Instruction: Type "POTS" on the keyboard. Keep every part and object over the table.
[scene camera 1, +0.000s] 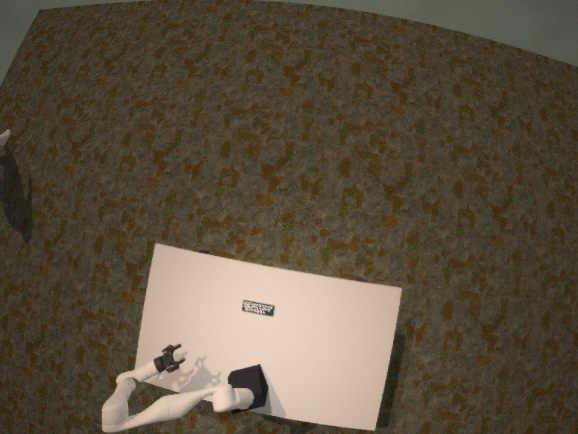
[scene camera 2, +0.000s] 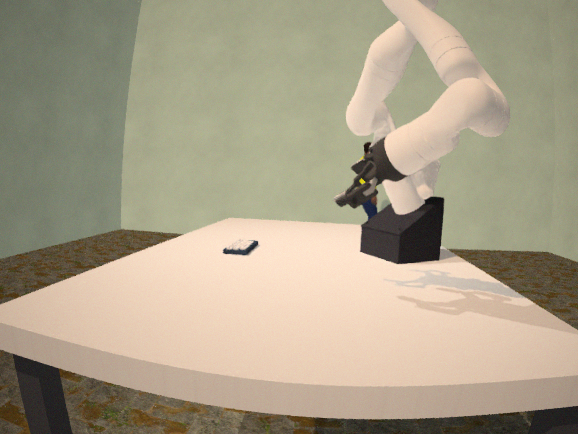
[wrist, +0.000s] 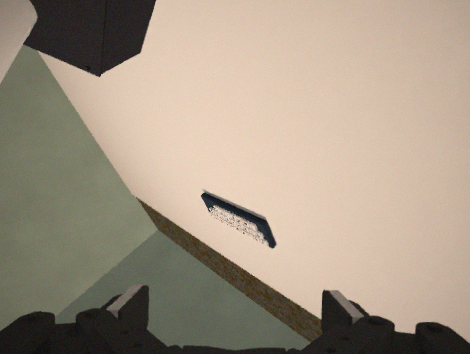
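Where they show: gripper, fingertip midpoint: (scene camera 1: 183, 351) (scene camera 2: 346, 185) (wrist: 234, 308); arm's base, origin of the base link: (scene camera 1: 245, 397) (scene camera 2: 409, 206).
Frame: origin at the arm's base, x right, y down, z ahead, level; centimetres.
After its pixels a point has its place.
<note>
A small dark blue keyboard with white keys (scene camera 1: 258, 308) @(x -8.3, y 13.1, z 46.1 cm) (scene camera 2: 241, 247) @(x -15.7, y 12.7, z 43.8 cm) (wrist: 239, 220) @(x -11.7, y 12.7, z 43.9 cm) lies flat on the pale table (scene camera 1: 325, 350) @(x 36.3, y 14.4, z 33.1 cm) (scene camera 2: 250, 325) @(x -64.3, y 14.4, z 25.5 cm) (wrist: 350, 100) @(x -33.8, y 14.4, z 15.9 cm). Its letters are too small to read. My gripper (scene camera 1: 180, 354) @(x -38.8, y -4.9, z 15.8 cm) (scene camera 2: 348, 183) @(x -38.8, y -4.9, z 15.8 cm) (wrist: 234, 308) @(x -38.8, y -4.9, z 15.8 cm) is open and empty, its two fingers wide apart. It hangs well above the table, apart from the keyboard, on the arm-base side in scene camera 2. In the wrist view the keyboard appears tilted, beyond the fingertips.
The black arm base (scene camera 1: 247, 385) @(x -1.2, y 3.1, z 5.2 cm) (scene camera 2: 400, 240) @(x -13.3, y 8.2, z 2.9 cm) (wrist: 100, 35) @(x -7.3, y 6.5, z 7.5 cm) stands on the table near one long edge. The white arm (scene camera 1: 170, 407) @(x -26.2, y -37.6, z 10.6 cm) (scene camera 2: 430, 137) @(x -56.4, y -12.9, z 2.2 cm) bends above it, with a forearm segment reaching past the table's edge in scene camera 1. A partly hidden figure (scene camera 2: 370, 209) shows behind the gripper.
</note>
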